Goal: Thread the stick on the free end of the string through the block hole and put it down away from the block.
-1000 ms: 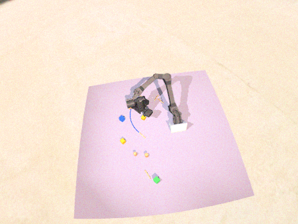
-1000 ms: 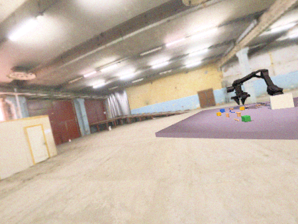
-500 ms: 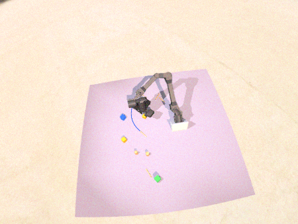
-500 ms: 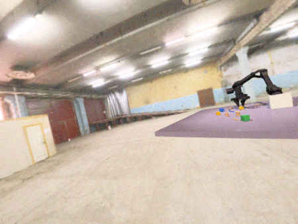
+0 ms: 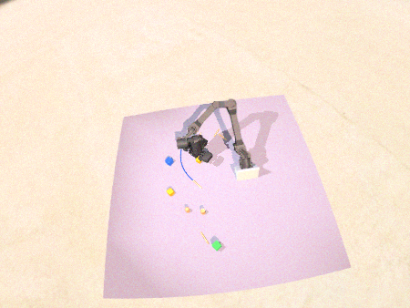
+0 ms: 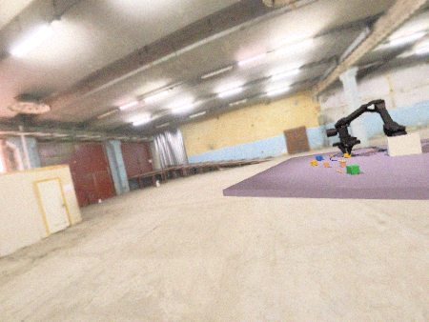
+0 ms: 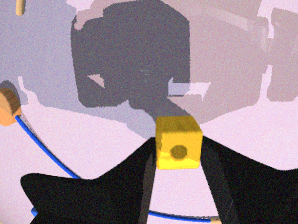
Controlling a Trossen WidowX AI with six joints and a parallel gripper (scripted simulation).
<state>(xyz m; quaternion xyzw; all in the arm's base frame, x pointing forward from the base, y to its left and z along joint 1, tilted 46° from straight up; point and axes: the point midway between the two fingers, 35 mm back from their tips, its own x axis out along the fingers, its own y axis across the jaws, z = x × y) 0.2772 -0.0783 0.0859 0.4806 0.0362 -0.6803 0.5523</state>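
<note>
Now: gripper tip 150 mm to the right of the thin wooden stick, 30 mm short of it and 10 mm above it. Round my gripper tip: yellow cube right at my gripper tip; blue cube 190 mm ahead, 10 mm to the right; round wooden button 130 mm to the right, 120 mm ahead, 10 mm below.
</note>
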